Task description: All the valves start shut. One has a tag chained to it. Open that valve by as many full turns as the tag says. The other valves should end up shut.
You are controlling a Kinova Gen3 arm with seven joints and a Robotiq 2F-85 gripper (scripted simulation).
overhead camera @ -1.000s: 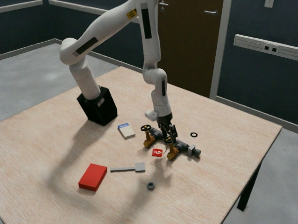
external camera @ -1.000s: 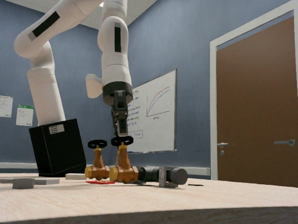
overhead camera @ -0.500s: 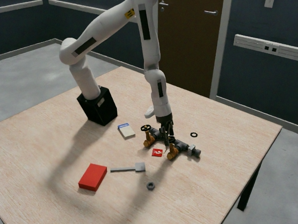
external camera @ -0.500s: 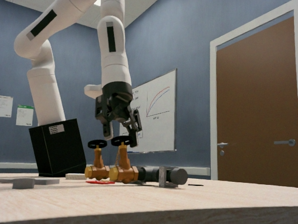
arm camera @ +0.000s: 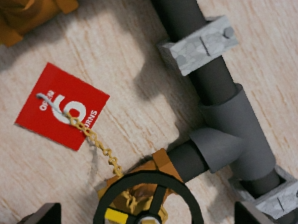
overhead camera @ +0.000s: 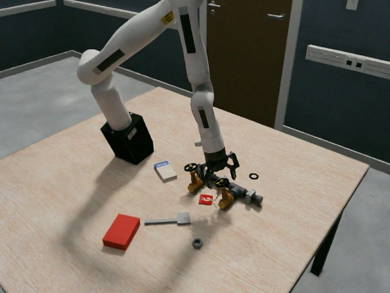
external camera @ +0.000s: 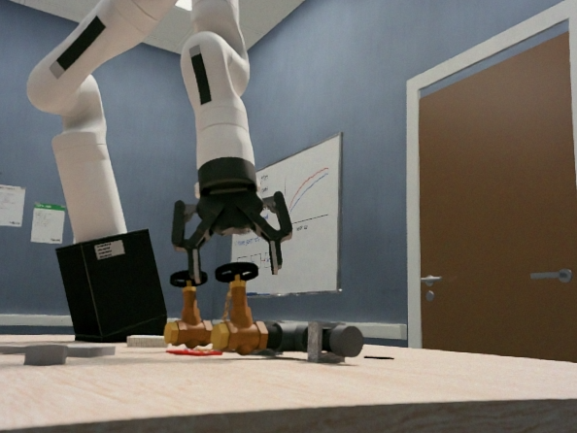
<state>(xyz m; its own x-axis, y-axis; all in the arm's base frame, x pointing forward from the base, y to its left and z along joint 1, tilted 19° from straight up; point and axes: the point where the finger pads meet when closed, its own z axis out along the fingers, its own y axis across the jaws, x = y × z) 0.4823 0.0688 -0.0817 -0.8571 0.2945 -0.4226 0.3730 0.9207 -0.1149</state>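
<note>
My gripper is now 10 cm above the red tag, 6 cm past it and 3 cm to the left of it. Round my hand: red block (35 cm to the right, 13 cm behind, 8 cm below); white card box (29 cm behind, 9 cm below, 3 cm to the right); grey t-shaped tool (19 cm to the right, 9 cm below, 6 cm behind).
</note>
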